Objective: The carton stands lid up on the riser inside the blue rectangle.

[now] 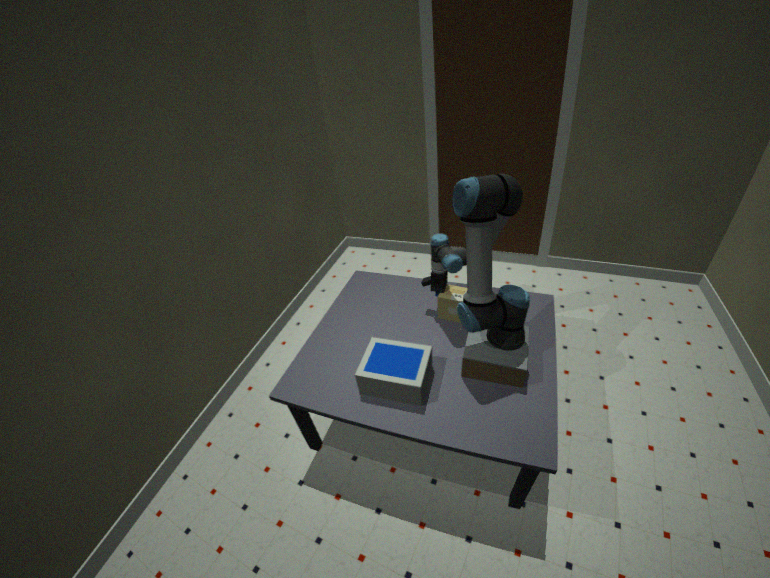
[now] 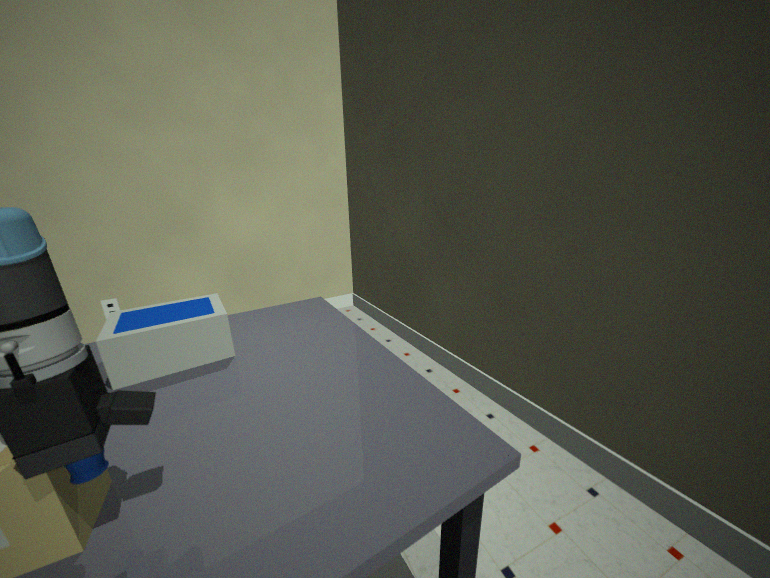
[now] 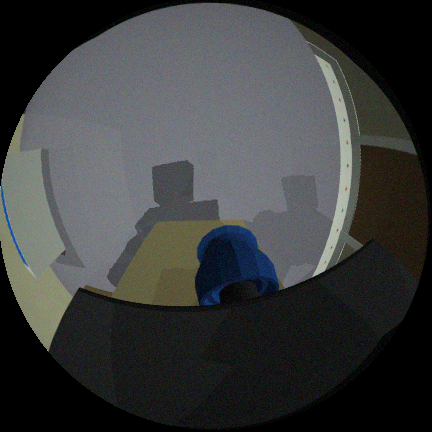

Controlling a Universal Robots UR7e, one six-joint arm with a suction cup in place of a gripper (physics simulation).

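Pixels of known places: hand, tool point: (image 1: pixel 438 294) (image 2: pixel 90 471) (image 3: pixel 227 251); arm's base, link origin: (image 1: pixel 505 336).
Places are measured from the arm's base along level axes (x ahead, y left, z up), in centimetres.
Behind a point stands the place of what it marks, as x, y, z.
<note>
The tan carton (image 1: pixel 448 305) @(25.6, -17.4, -1.6) (image 2: pixel 31 529) @(26.1, -28.1, -5.0) (image 3: pixel 160 257) @(30.4, -20.6, -4.0) stands on the grey table (image 1: pixel 372 304) @(65.2, -22.6, -10.8) (image 2: pixel 311 404) @(62.0, -19.4, -10.8) (image 3: pixel 201 100) @(43.6, -26.0, -10.8) at the back, close to the arm's base. My blue suction cup (image 1: pixel 439 289) @(31.3, -25.6, -2.4) (image 2: pixel 86 467) (image 3: pixel 235 257) points down and sits on the carton's top face near its edge. The white riser (image 1: pixel 389 385) @(40.1, 31.0, -1.3) (image 2: pixel 167 354) @(39.2, 10.9, -5.6) (image 3: pixel 24 201) with the blue rectangle (image 1: pixel 394 360) @(40.7, 21.0, 1.2) (image 2: pixel 164 313) @(40.1, 20.9, 1.2) on top stands nearer the table's front left, apart from the carton. Nothing stands on it.
The arm's base stands on a brown block (image 1: pixel 494 368) @(3.4, 15.2, -2.2) to the right of the riser. The table edge (image 2: pixel 497 463) @(80.3, -49.9, -10.8) drops to a tiled floor. Walls stand close on the left and back.
</note>
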